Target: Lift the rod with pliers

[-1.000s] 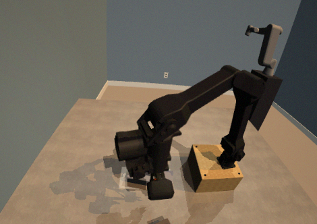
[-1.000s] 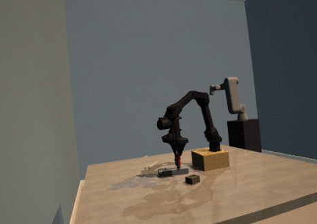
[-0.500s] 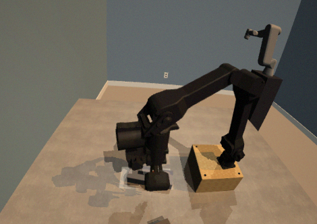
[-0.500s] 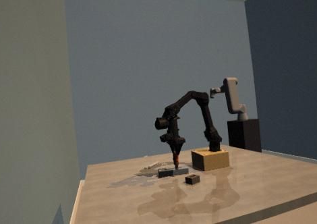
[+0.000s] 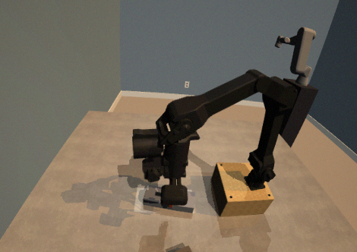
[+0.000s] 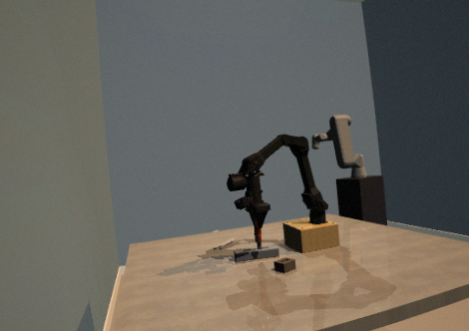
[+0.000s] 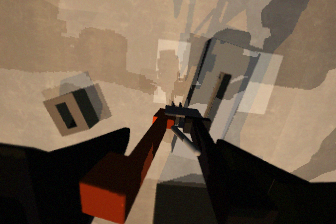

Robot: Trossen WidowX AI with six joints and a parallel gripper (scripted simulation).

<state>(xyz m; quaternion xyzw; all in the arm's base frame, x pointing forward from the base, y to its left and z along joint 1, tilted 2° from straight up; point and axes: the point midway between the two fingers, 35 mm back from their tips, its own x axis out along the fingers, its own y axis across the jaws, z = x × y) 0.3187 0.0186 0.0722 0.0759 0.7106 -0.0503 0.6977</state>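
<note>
The grey channel block lies 10 mm behind my gripper tip, 60 mm to the right of it and 120 mm below it. Round my gripper tip: dark holster (10 mm behind, 160 mm to the left, 130 mm below); then orange handle (20 mm to the left); then metal rod (10 mm behind, 60 mm to the right, 130 mm below).
</note>
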